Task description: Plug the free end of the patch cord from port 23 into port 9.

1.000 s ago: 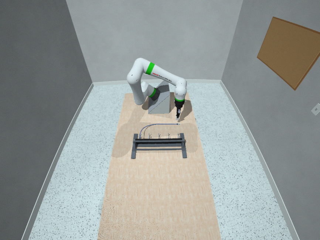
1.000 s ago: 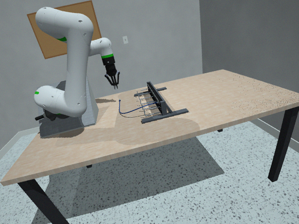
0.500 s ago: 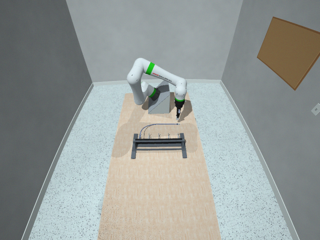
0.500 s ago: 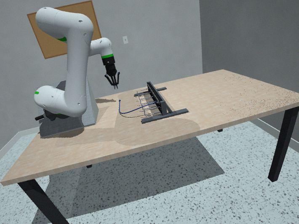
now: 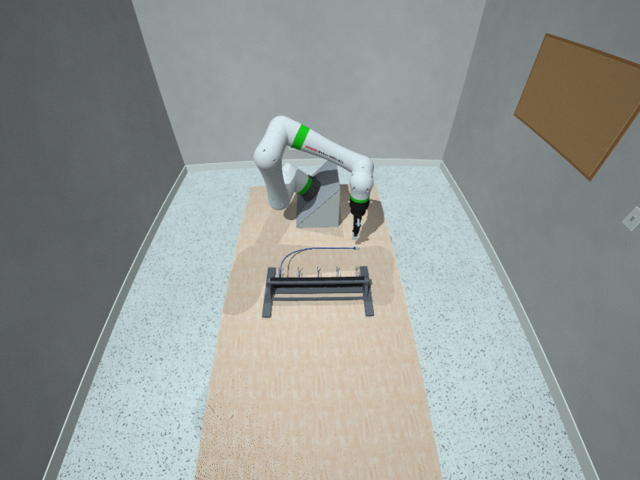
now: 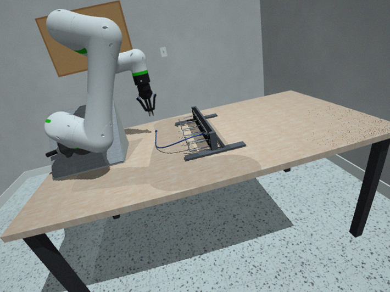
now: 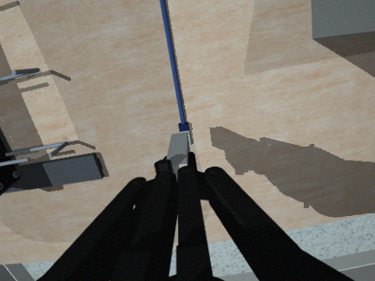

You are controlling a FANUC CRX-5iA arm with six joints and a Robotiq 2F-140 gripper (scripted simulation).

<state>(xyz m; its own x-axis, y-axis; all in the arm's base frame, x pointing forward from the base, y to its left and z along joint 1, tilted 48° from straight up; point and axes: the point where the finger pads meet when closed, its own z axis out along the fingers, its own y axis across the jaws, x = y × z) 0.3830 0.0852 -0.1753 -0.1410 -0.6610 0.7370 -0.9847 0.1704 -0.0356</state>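
Right now my hand is 20 mm to the right of the free end and 110 mm above it.
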